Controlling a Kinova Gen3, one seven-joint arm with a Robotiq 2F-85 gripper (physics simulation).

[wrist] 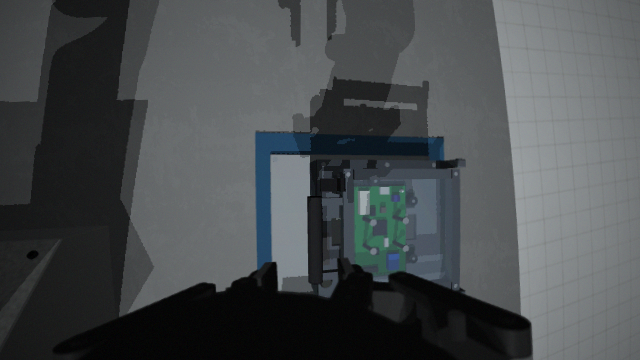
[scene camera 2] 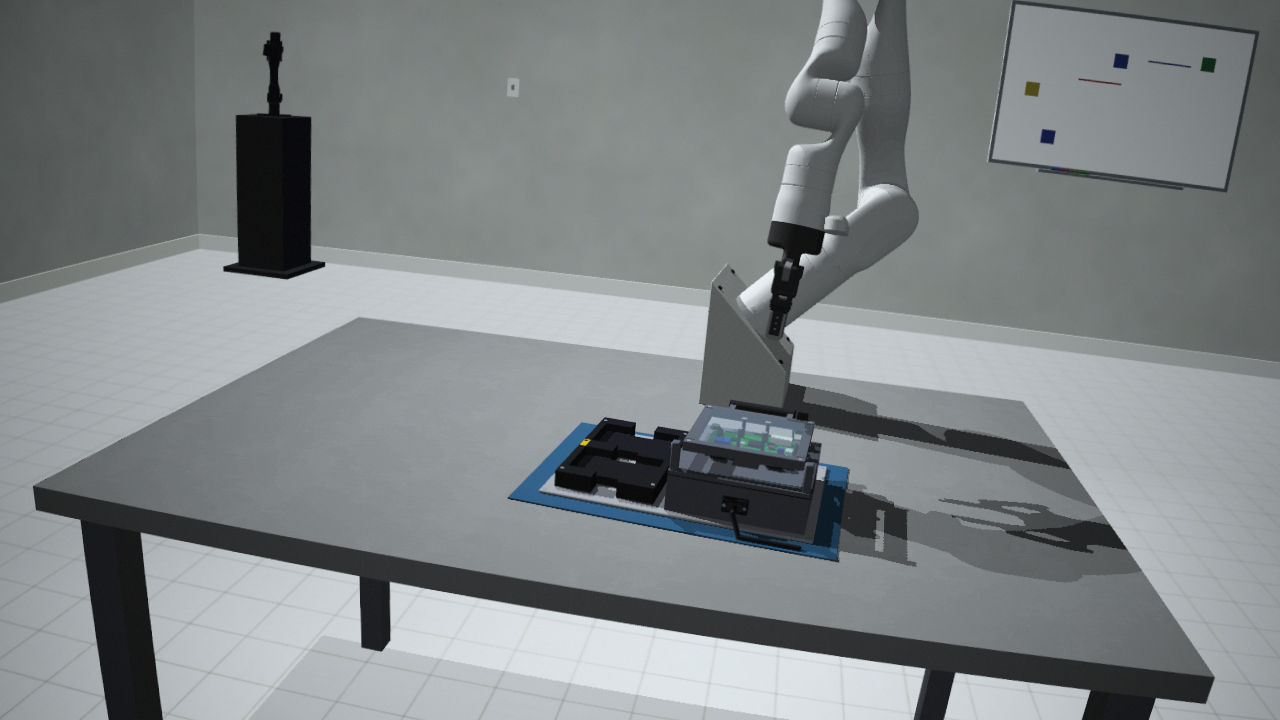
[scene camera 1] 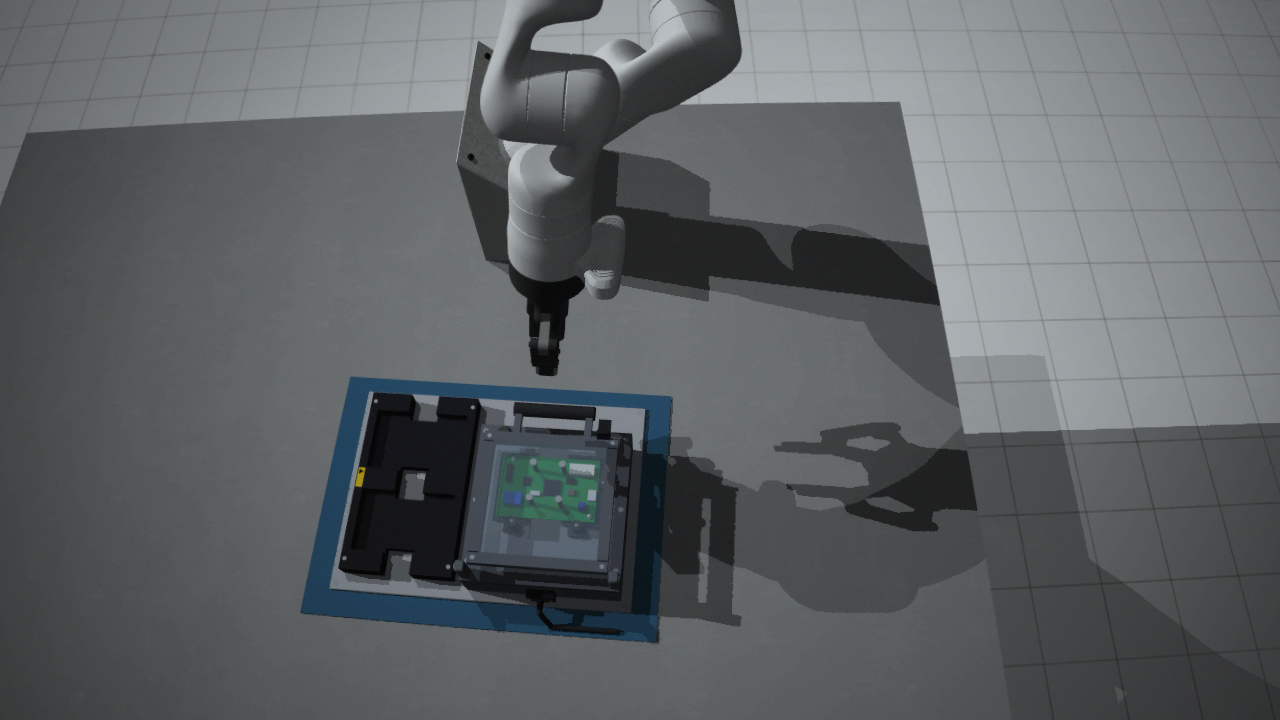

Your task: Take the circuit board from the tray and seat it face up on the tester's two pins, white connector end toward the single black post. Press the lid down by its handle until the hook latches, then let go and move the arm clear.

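Places are measured from the arm's base along level axes (x ahead, y left, z up), in centimetres.
Where they show: gripper, fingertip midpoint: (wrist: 307,275) (scene camera 2: 773,338) (scene camera 1: 548,355); arm's base, origin of the base link: (scene camera 2: 753,318).
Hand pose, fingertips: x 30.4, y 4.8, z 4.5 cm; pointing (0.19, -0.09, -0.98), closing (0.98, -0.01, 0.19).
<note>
Each offset is from my fingertips to the top centre of the thing. "spot": to the spot under its first point. Level surfaces: height alone.
The green circuit board (scene camera 1: 537,512) (scene camera 2: 756,439) (wrist: 380,227) lies face up in the tester {spot: dx +20.6, dy -1.4, dz -12.9 cm} (scene camera 1: 537,577) (scene camera 2: 698,495), under the clear lid {spot: dx +19.8, dy -1.0, dz -9.3 cm} (scene camera 1: 537,562) (wrist: 451,225). Its long white connector {dx +8.7, dy +3.1, dz -11.1 cm} (scene camera 1: 581,468) (wrist: 364,202) is at the rear right in scene view 1. The lid is down; a black latch block {dx +4.6, dy +5.5, dz -8.2 cm} (scene camera 1: 605,428) (wrist: 330,185) stands beside its handle {dx +2.3, dy -0.2, dz -9.0 cm} (scene camera 1: 554,411) (wrist: 314,240). Whether the hook has caught is too small to tell. The black tray (scene camera 1: 447,447) (scene camera 2: 626,474) holds no board. My gripper (scene camera 1: 546,368) (scene camera 2: 776,331) (wrist: 307,275) is partly open and empty, above and behind the handle, apart from it.
A blue mat {dz -18.7 cm} (scene camera 1: 326,573) (scene camera 2: 537,483) (wrist: 263,210) lies under the tray and tester. A black cable {spot: dx +25.4, dy +3.2, dz -18.1 cm} (scene camera 1: 581,630) (scene camera 2: 765,541) runs from the tester's front. The arm's grey mount (scene camera 1: 483,205) (scene camera 2: 738,358) stands behind the gripper.
</note>
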